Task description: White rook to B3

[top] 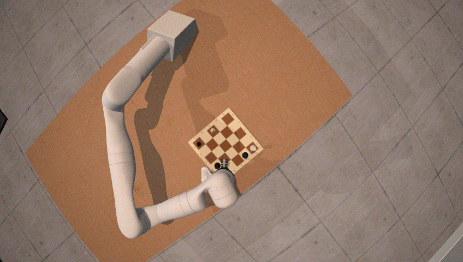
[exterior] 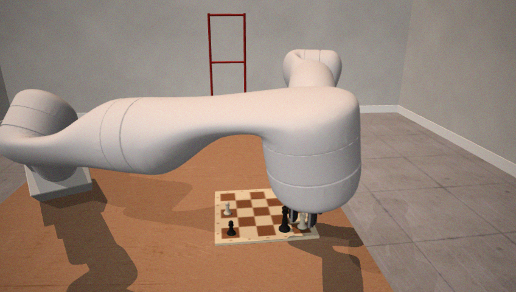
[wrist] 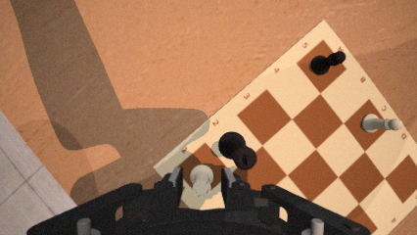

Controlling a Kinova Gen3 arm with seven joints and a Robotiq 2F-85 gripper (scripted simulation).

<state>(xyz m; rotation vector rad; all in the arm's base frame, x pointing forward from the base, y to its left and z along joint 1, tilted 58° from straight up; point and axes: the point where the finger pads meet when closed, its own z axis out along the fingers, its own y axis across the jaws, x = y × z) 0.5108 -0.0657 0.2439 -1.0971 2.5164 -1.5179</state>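
The white rook lies 1 cm below my hand. From my hand the other things lie so: tall white piece (15 cm to the left, 3 cm ahead); then small chessboard (9 cm to the left, 6 cm behind, 3 cm below); then tall black piece (4 cm behind).
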